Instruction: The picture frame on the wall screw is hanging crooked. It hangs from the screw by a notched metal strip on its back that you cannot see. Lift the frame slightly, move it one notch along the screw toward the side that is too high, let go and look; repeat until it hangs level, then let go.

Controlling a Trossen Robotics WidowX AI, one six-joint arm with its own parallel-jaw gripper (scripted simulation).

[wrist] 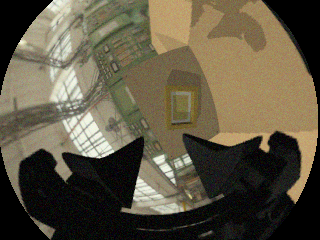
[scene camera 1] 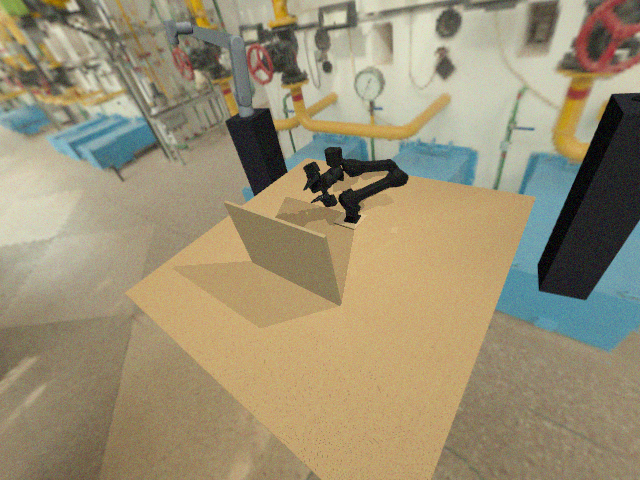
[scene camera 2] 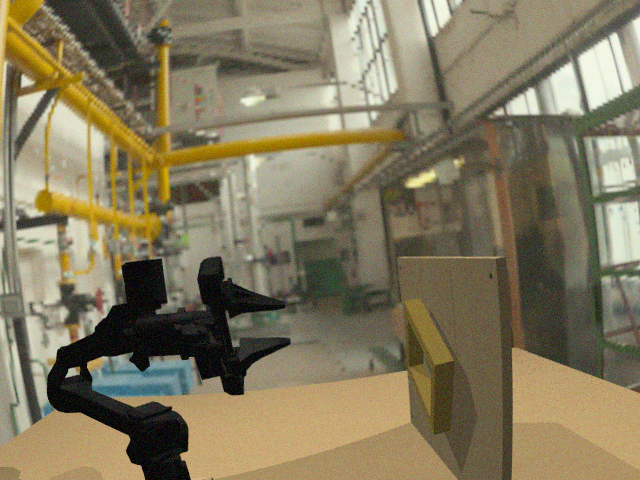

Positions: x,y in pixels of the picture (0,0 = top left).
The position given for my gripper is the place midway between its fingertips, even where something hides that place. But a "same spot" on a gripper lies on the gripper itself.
Scene:
my gripper: wrist; scene camera 1 307,196; scene camera 2
same spot on my gripper: (scene camera 2: 251,349) = (wrist: 211,160)

